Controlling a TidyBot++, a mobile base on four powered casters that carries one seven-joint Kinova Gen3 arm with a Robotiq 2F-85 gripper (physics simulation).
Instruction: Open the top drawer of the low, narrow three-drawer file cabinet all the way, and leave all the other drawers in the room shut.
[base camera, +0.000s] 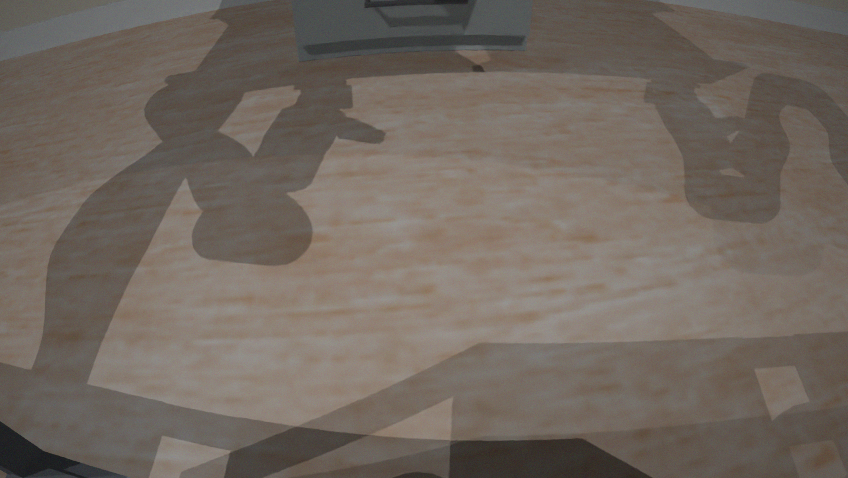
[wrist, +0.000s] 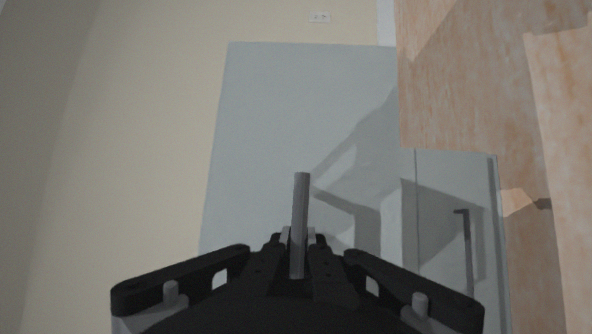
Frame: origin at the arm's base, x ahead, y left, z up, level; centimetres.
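Seen in the pictures: gripper, fingertip midpoint: (wrist: 298, 239).
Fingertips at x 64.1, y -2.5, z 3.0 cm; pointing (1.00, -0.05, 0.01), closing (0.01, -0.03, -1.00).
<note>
A point is followed by its place in that frame.
The file cabinet (base camera: 332, 29) @(x 90.1, y 20.6, z -33.1 cm) (wrist: 440, 165) @(x 95.5, y -10.8, z -25.5 cm) is grey. Its top drawer (wrist: 280, 115) @(x 65.9, y -12.1, z 5.1 cm) stands pulled out in the wrist view, its front clearly forward of the lower drawer fronts; whether it is at its full stop I cannot tell. My gripper (wrist: 298, 239) @(x 64.1, y -2.5, z 3.0 cm) is shut on the top drawer's bar handle (wrist: 301, 200) @(x 61.2, y -5.7, z 2.9 cm), whose free end sticks out past the fingers. The lower drawer fronts look flush and shut, with a thin seam between them. A lower drawer handle (base camera: 415, 2) @(x 89.0, y 6.0, z -28.0 cm) (wrist: 468, 250) @(x 89.2, y 5.0, z -27.8 cm) shows in both views. The top drawer is out of the base view.
The wood floor (base camera: 475, 237) @(x 46.4, y -3.0, z -39.6 cm) (wrist: 450, 75) @(x 115.6, y -40.0, z -39.7 cm) lies in front of the cabinet, with shadows of the arm across it. A beige wall (wrist: 150, 100) @(x 156.5, y -40.5, z 85.8 cm) with a white outlet (wrist: 319, 17) @(x 165.1, y -92.8, z 0.6 cm) stands behind the cabinet. A white baseboard (base camera: 59, 32) @(x 127.2, y 120.7, z -35.5 cm) (wrist: 386, 22) @(x 163.7, y -90.4, z -35.2 cm) runs along the wall.
</note>
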